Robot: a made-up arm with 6 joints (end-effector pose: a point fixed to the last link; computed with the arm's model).
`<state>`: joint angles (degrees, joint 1 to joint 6).
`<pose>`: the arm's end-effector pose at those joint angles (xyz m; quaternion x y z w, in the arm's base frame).
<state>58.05 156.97 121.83 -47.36 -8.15 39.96</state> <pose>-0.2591 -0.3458 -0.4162 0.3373 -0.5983 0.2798 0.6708</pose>
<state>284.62 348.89 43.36 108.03 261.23 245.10</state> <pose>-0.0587 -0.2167 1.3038 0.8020 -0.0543 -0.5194 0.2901</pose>
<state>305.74 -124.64 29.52 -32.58 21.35 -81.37</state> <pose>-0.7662 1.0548 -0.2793 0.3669 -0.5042 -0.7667 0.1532</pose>
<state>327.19 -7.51 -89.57 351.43 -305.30 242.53</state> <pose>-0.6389 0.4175 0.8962 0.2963 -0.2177 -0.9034 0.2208</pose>
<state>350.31 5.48 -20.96 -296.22 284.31 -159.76</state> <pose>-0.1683 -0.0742 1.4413 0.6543 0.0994 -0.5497 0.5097</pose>
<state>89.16 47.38 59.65 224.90 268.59 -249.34</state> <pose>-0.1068 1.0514 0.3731 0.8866 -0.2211 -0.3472 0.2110</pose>
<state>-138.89 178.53 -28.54 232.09 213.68 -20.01</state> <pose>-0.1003 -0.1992 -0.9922 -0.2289 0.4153 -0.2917 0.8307</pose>
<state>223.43 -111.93 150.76 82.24 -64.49 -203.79</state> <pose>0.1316 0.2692 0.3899 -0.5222 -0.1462 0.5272 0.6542</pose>
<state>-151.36 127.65 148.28 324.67 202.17 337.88</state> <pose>-0.0812 -0.1047 -0.2872 0.8164 0.1857 -0.4754 0.2702</pose>
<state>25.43 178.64 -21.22 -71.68 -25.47 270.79</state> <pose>0.2420 0.2036 -1.2145 -0.9393 -0.0929 -0.1618 0.2880</pose>
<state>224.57 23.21 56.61 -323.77 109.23 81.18</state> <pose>-0.5172 -0.6516 0.7992 0.9243 -0.2226 0.3019 0.0704</pose>
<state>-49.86 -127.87 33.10 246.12 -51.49 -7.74</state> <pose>-0.7024 1.0247 -0.3026 -0.1008 0.5982 0.7589 0.2366</pose>
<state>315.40 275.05 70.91 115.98 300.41 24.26</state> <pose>-0.6477 0.5150 0.8569 0.0912 -0.4476 0.6946 0.5557</pose>
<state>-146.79 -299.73 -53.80 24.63 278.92 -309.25</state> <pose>-0.4936 -0.2796 1.1176 -0.6077 -0.0556 -0.4747 0.6343</pose>
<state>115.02 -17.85 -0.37 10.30 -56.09 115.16</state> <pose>0.2260 -0.4864 1.4234 -0.0284 0.6016 -0.6829 0.4135</pose>
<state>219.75 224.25 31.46 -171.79 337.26 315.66</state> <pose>0.9439 0.7462 -0.4881 -0.3887 0.5267 0.0017 0.7560</pose>
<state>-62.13 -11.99 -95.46 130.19 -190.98 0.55</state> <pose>-0.2254 0.5174 0.7061 0.4039 -0.4983 0.7664 0.0355</pose>
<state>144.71 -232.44 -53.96 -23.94 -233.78 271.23</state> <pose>-0.8627 0.6406 -0.2498 0.9020 0.3515 0.2432 0.0615</pose>
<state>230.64 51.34 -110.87 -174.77 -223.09 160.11</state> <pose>-0.0561 -0.0891 0.7570 0.7908 0.5941 -0.1472 0.0035</pose>
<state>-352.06 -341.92 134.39 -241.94 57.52 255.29</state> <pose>0.5527 0.2060 0.2803 -0.0633 0.8015 0.4844 0.3449</pose>
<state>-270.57 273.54 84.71 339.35 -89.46 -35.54</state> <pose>-0.0807 -0.8684 0.7695 0.5661 -0.4349 0.1967 0.6721</pose>
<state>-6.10 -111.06 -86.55 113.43 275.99 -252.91</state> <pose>-0.5544 -0.0489 -0.6908 0.6746 -0.3930 0.0370 0.6238</pose>
